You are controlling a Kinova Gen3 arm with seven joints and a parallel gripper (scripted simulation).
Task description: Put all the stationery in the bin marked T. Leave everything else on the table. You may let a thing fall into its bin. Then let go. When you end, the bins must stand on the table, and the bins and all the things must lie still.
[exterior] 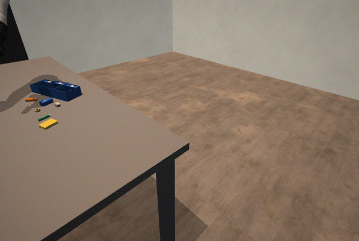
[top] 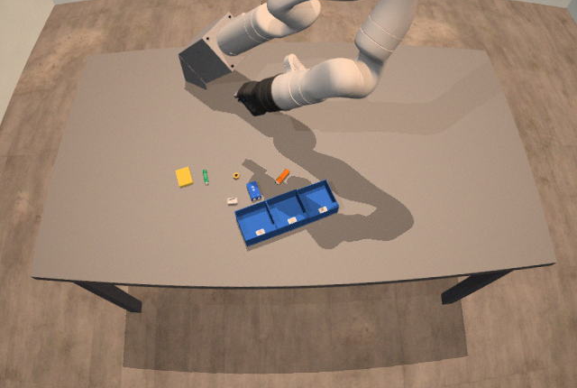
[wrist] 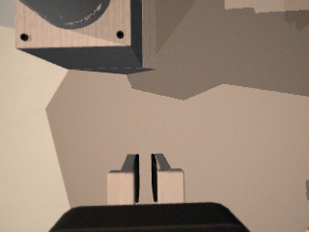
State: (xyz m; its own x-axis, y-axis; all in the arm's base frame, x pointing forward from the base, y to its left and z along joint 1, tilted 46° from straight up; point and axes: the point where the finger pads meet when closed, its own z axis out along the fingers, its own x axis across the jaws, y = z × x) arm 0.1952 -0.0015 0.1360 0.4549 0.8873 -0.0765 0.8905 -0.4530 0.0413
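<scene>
The blue three-compartment bin lies 19 cm ahead of my hand, 14 cm to the left of it and 20 cm below it. From my hand the other things lie so: blue 9V battery: 15 cm ahead, 5 cm to the left, 22 cm below; then orange battery: 9 cm ahead, 11 cm to the left, 22 cm below; then yellow ring: 10 cm ahead, 1 cm to the right, 22 cm below.
</scene>
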